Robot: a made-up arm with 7 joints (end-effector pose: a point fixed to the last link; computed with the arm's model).
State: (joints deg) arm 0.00 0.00 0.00 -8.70 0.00 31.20 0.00
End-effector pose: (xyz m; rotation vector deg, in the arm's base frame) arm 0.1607 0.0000 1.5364 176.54 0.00 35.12
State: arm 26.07 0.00 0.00 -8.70 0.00 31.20 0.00
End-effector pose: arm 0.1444 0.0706 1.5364 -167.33 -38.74 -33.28
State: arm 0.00 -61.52 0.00 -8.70 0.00 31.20 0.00
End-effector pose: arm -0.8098 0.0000 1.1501 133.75 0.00 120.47
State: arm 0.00 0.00 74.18 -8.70 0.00 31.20 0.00
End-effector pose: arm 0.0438 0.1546 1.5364 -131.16 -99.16 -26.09
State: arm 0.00 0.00 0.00 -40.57 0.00 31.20 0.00
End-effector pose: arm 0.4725 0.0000 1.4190 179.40 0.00 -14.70
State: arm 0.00 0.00 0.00 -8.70 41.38 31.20 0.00
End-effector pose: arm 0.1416 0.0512 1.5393 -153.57 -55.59 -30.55
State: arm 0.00 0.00 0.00 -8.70 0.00 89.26 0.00
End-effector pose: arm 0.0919 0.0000 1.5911 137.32 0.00 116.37
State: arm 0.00 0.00 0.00 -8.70 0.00 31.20 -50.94
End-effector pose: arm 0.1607 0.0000 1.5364 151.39 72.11 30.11
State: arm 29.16 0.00 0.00 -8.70 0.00 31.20 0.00
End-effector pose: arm 0.1404 0.0783 1.5364 -165.71 -43.10 -32.96
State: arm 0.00 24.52 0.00 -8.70 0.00 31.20 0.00
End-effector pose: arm 0.5648 0.0000 1.3787 179.97 0.00 -3.17
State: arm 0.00 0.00 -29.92 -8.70 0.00 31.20 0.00
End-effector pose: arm 0.1393 -0.0802 1.5364 165.30 -44.17 32.88
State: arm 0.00 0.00 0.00 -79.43 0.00 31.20 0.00
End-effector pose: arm 0.6983 0.0000 1.0844 164.29 0.00 -73.54
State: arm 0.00 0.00 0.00 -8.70 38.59 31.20 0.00
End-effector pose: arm 0.1440 0.0483 1.5389 -155.63 -52.22 -30.96
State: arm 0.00 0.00 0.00 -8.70 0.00 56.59 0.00
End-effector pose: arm 0.1378 0.0000 1.5689 164.51 0.00 73.05
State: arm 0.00 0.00 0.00 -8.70 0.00 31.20 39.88
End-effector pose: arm 0.1607 0.0000 1.5364 -159.28 57.78 -31.68
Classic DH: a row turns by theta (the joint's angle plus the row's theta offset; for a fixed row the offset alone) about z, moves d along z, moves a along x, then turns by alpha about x. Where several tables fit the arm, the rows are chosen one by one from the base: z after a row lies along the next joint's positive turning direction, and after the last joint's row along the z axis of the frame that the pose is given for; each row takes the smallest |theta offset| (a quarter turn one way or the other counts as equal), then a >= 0, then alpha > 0; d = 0 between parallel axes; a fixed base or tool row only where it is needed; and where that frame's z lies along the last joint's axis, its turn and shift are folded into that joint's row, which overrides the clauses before.
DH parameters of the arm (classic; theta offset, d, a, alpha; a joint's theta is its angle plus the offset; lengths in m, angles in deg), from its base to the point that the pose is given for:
joint 1: 0 0.5279 0 -90
joint 2: 0 0 0 90
joint 3: 0 0.4038 0.1111 90
joint 4: 0 0 -0.1199 -90
joint 5: 0 0.5583 0 90
joint 6: 0 0 0.0906 90
joint 7: 0 0 0 0

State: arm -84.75 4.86 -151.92 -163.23 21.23 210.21 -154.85
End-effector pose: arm -0.2202 0.3875 0.5309 -91.32 117.46 66.55
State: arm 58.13 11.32 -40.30 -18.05 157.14 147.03 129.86
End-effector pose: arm 0.3504 0.2124 1.4715 -20.54 13.84 127.02
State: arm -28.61 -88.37 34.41 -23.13 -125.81 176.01 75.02
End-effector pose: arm -0.7262 0.6396 0.7372 -82.16 16.61 108.08
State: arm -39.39 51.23 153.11 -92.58 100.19 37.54 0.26
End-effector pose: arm 0.1454 0.2262 1.3789 36.71 -111.42 75.24
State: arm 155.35 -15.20 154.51 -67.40 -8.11 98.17 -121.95
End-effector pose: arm 0.5892 -0.5803 1.1200 128.92 96.30 -18.84
